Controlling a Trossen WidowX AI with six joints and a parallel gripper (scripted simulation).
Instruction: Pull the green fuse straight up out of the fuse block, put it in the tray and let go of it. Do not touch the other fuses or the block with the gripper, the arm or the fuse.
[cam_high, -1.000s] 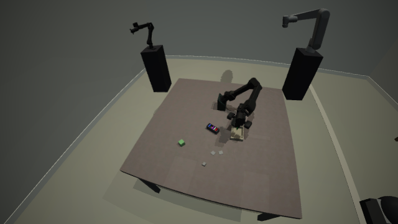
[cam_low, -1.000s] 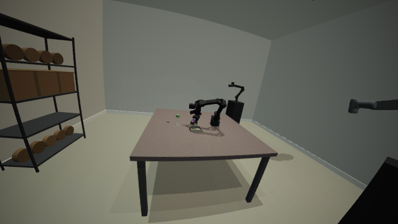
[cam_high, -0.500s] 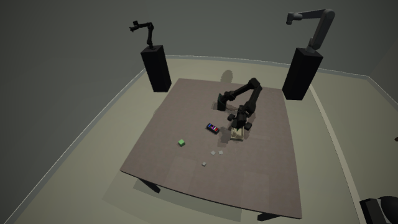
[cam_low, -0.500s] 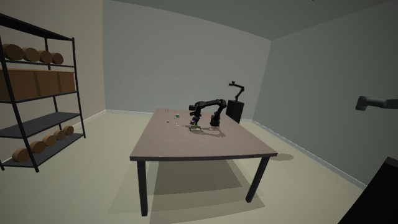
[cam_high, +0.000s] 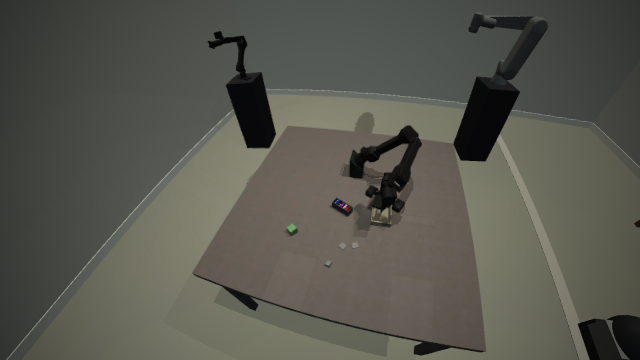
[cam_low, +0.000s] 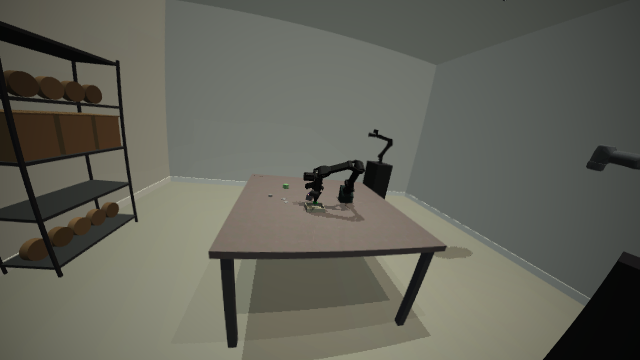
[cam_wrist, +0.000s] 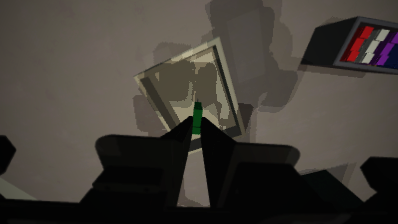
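My gripper tip is 2 cm above the green fuse. The rest, counted from my gripper tip: tray (5 cm below).
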